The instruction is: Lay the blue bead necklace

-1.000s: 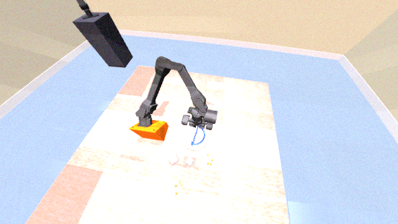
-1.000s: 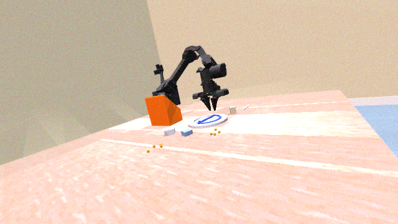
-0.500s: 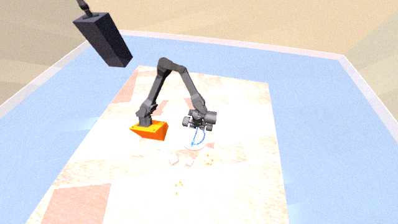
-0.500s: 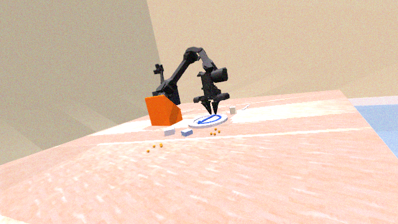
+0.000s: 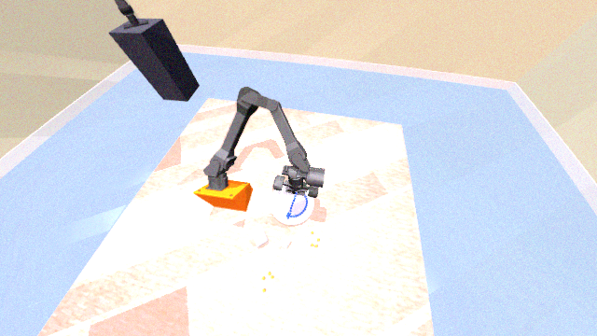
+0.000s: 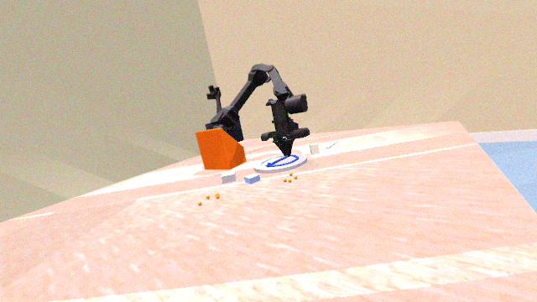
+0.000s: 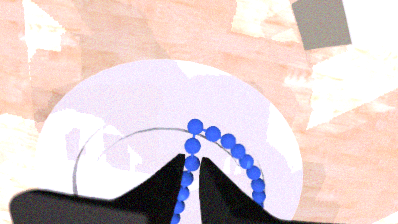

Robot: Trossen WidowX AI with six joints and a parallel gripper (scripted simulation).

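The round white bead board is 1 cm behind my gripper tip, 4 cm to the right of it and 1 cm below it. From my gripper tip the other things lie so: white block (12 cm behind, 21 cm to the right); then light blue cube (2 cm behind, 21 cm to the right, 1 cm below); then beige cube (7 cm ahead, 10 cm to the left).
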